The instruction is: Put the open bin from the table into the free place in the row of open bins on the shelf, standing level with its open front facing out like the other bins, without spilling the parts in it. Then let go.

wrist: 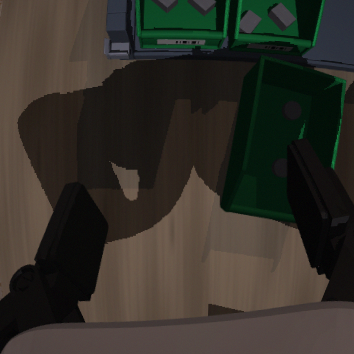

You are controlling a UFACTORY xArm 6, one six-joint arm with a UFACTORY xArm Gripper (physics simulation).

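Places are measured from the arm's base along level axes (x ahead, y left, z up), in centimetres.
Pixels of known places: gripper, fingertip midpoint: [185, 186].
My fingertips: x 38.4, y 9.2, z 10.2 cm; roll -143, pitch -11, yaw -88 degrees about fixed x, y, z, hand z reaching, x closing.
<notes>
Ahead of a thing's pixels: the offset from my fingertips to its top centre. "pt": to the spot under its first point. Level surfaces: height alone.
The open green bin @(pt dx +2.6, dy -12.6, dz -22.9 cm) [267, 135] stands on the table, set slightly askew, its far end close to the shelf's front edge. Two dark round parts @(pt dx +5.3, dy -16.2, dz -21.9 cm) [292, 110] @(pt dx -1.7, dy -13.5, dz -21.9 cm) [281, 167] lie in it. My gripper [185, 186] is open, with nothing between its fingers. Its right finger overlaps the bin's lower right part in the view and hides some of it; its left finger is over the table, well left of the bin. The shelf @(pt dx +15.2, dy +3.4, dz -14.7 cm) [117, 27] holds two green bins @(pt dx +18.7, dy -4.1, dz -22.3 cm) [182, 21] @(pt dx +13.9, dy -14.7, dz -19.0 cm) [277, 37] side by side. Shelf surface @(dz -22.6 cm) [337, 37] shows to the right of them.
The two shelf bins hold grey blocks and have barcode labels on their fronts. The shelf's left end has a raised side and a corner bracket @(pt dx +14.3, dy +3.9, dz -17.7 cm) [118, 48]. The wooden table @(dz -23.2 cm) [155, 275] lies in front, with large dark shadows over it.
</notes>
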